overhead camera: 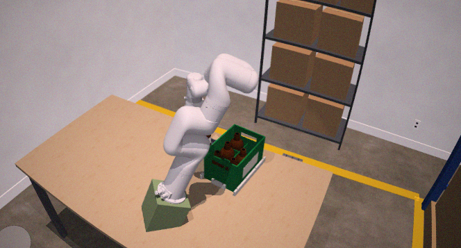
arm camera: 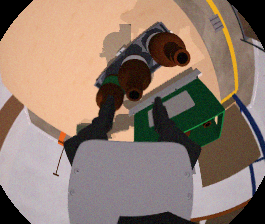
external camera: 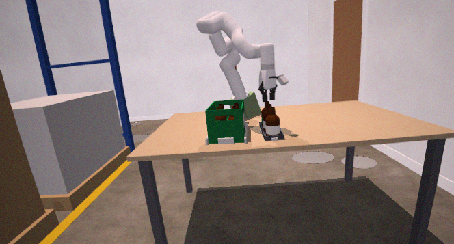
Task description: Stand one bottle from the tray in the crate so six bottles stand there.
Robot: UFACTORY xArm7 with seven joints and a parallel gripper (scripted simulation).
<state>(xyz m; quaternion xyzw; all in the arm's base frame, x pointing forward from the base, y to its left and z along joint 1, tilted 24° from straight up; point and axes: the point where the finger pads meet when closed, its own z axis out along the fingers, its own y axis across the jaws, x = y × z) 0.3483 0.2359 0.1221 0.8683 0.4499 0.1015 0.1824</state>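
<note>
My hand is 18 cm above the dark tray. The rest, counted from my hand: green crate: 3 cm ahead, 23 cm to the right, 11 cm below.
</note>
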